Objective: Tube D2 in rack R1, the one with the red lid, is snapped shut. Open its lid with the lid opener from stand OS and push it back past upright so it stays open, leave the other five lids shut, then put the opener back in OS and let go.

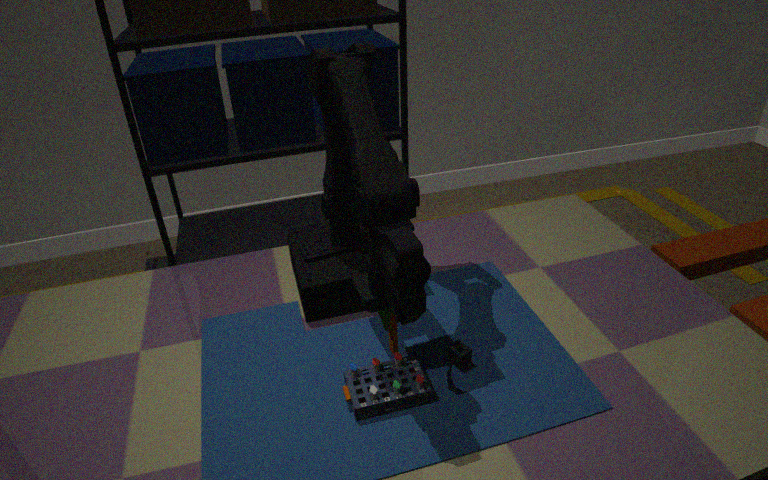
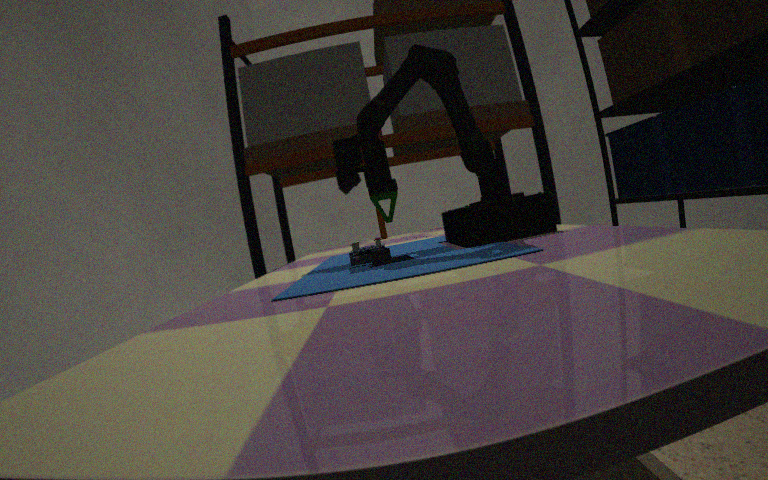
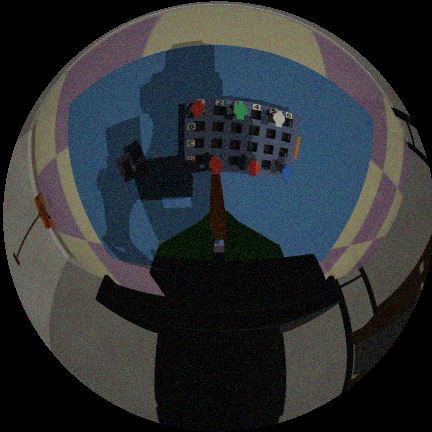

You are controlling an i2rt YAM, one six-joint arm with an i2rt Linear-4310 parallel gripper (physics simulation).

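Pixels of known places: gripper, fingertip midpoint: (image 1: 388,327) (image 2: 389,222) (image 3: 218,216); arm's base, link origin: (image 1: 346,243) (image 2: 494,202).
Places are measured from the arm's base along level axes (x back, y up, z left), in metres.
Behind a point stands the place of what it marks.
Rack R1 (image 1: 396,406) {x -0.384, y -0.080, z -0.051 m} (image 2: 364,257) {x -0.359, y -0.080, z -0.037 m} (image 3: 226,135) {x -0.347, y -0.058, z -0.033 m} is a dark grid block on the blue mat (image 1: 263,381) {x -0.235, y -0.088, z -0.242 m} (image 2: 430,259) {x -0.240, y -0.088, z 0.168 m} (image 3: 330,160) {x -0.322, y -0.088, z -0.210 m}. The red lid of tube D2 (image 1: 397,356) {x -0.319, y -0.038, z -0.021 m} (image 3: 215,164) {x -0.319, y -0.038, z -0.020 m} sits in the row nearest the arm. I cannot tell how far it is tilted. My gripper (image 1: 389,316) {x -0.282, y -0.004, z -0.020 m} (image 2: 384,206) (image 3: 220,212) {x -0.282, y -0.004, z -0.020 m}, with green fingers, is shut on the orange lid opener (image 1: 393,334) {x -0.309, y 0.004, z -0.022 m} (image 2: 380,228) {x -0.307, y -0.014, z -0.015 m} (image 3: 217,205) {x -0.309, y 0.019, z -0.021 m}. The opener points down and its tip meets the D2 lid. Stand OS (image 1: 462,356) {x -0.348, y -0.058, z 0.090 m} (image 3: 130,163) {x -0.332, y -0.056, z 0.086 m}, a small dark block, stands beside the rack in the arm's shadow.
Other lids on the rack are red (image 3: 253,167) {x -0.314, y -0.040, z -0.058 m} (image 3: 198,109) {x -0.377, y -0.040, z -0.008 m}, green (image 3: 240,109) {x -0.375, y -0.040, z -0.046 m}, white (image 3: 278,118) {x -0.369, y -0.040, z -0.084 m} and blue (image 3: 286,173) {x -0.308, y -0.040, z -0.097 m}. The arm's black base (image 1: 325,286) {x -0.115, y -0.010, z -0.083 m} (image 2: 501,219) {x -0.044, y -0.041, z 0.107 m} stands behind the mat. A shelf unit (image 1: 403,95) (image 2: 236,143) stands at the wall.
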